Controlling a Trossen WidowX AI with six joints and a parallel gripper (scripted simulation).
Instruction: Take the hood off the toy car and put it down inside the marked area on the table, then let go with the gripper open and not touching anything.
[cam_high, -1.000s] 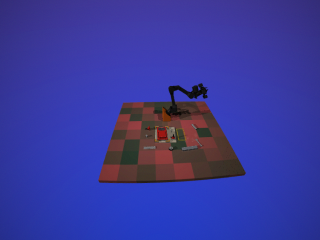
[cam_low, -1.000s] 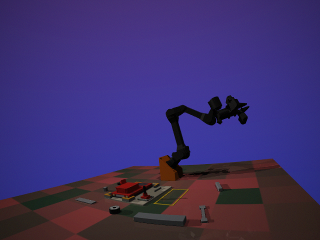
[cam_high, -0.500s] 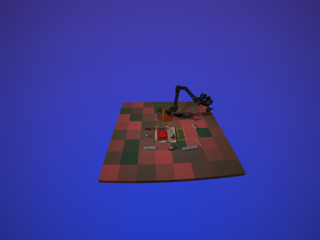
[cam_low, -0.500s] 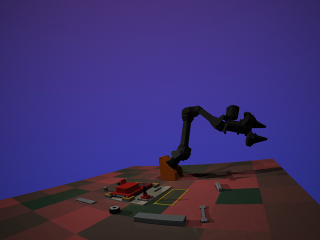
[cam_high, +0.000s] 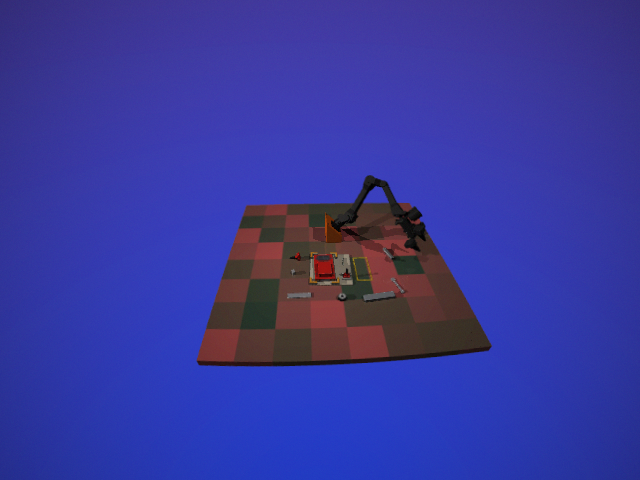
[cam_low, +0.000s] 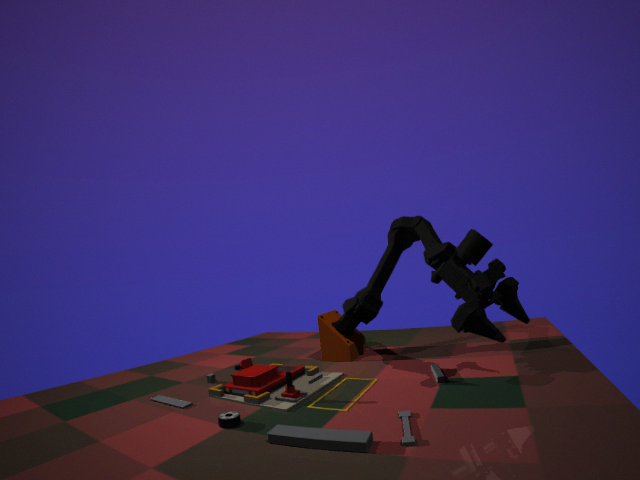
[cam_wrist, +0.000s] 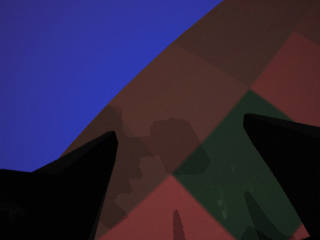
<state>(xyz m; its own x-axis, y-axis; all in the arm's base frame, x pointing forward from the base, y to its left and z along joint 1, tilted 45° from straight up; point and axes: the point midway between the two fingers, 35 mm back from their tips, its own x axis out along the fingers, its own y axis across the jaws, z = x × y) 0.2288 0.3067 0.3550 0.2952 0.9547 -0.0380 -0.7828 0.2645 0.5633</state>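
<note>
My gripper tip is 57 cm to the left of the red hood, 10 cm short of it and 6 cm above it. From my gripper tip the other things lie so: dark wheel 49 cm to the right, 28 cm ahead, 9 cm below; flat grey strip 70 cm to the right, 25 cm ahead, 10 cm below; small grey bar 20 cm ahead, 19 cm to the right, 10 cm below.
</note>
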